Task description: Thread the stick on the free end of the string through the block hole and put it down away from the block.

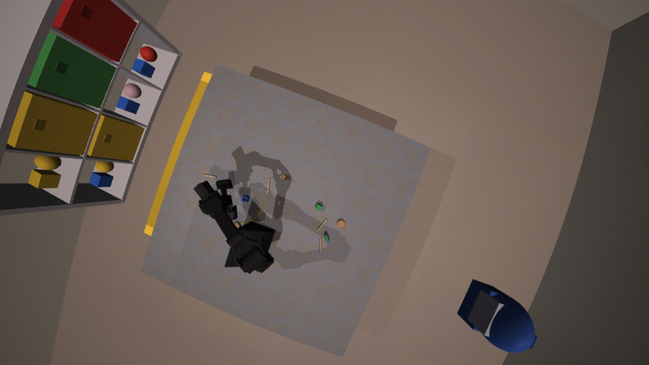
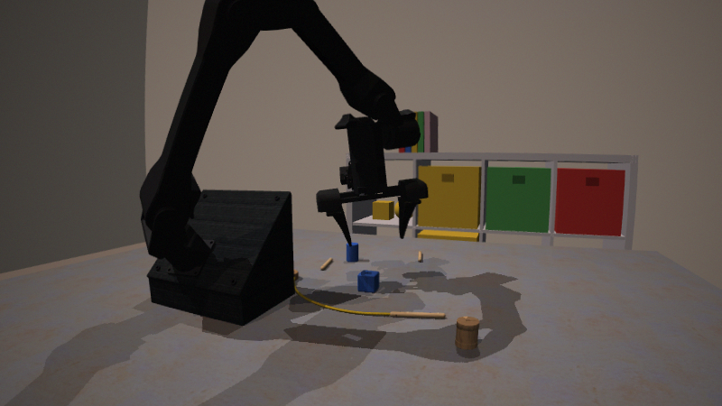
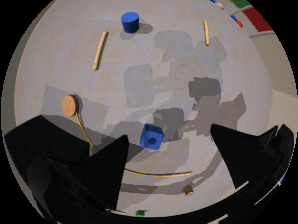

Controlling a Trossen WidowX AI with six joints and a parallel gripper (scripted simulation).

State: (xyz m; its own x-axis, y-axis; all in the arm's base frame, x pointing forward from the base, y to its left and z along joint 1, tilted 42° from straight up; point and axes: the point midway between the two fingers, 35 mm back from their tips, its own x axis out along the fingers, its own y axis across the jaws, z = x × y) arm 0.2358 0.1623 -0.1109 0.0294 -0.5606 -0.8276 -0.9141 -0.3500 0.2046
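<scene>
Right now my gripper tip is 60 mm above the blue block and 40 mm to the left of it. Also, from my gripper tip: blue cylinder: 140 mm to the left, 90 mm behind, 60 mm below; wooden cylinder: 200 mm to the right, 170 mm ahead, 60 mm below.
</scene>
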